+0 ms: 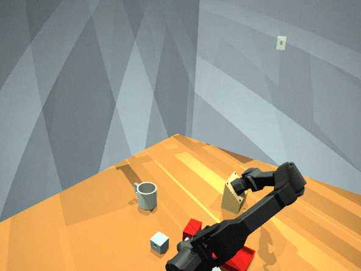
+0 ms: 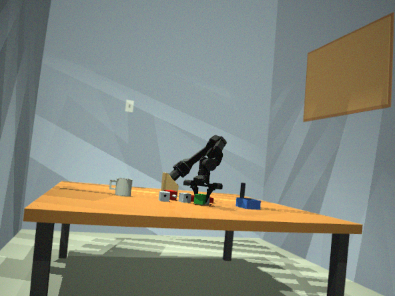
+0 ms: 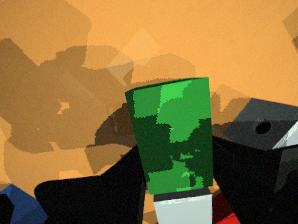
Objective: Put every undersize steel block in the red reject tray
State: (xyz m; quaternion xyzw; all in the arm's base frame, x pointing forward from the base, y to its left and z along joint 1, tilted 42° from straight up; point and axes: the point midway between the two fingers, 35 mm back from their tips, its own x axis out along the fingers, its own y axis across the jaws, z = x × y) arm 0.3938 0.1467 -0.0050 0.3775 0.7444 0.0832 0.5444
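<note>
Now: the steel block 7 cm to the right of my gripper tip, 5 cm behind it and 1 cm above it. Also, from my gripper tip: green GO gauge: 2 cm above, 1 cm to the left, 1 cm behind; then red-handled gauge: 13 cm to the right, 12 cm behind, 1 cm above; then red reject tray: 16 cm behind, 2 cm to the left.
</note>
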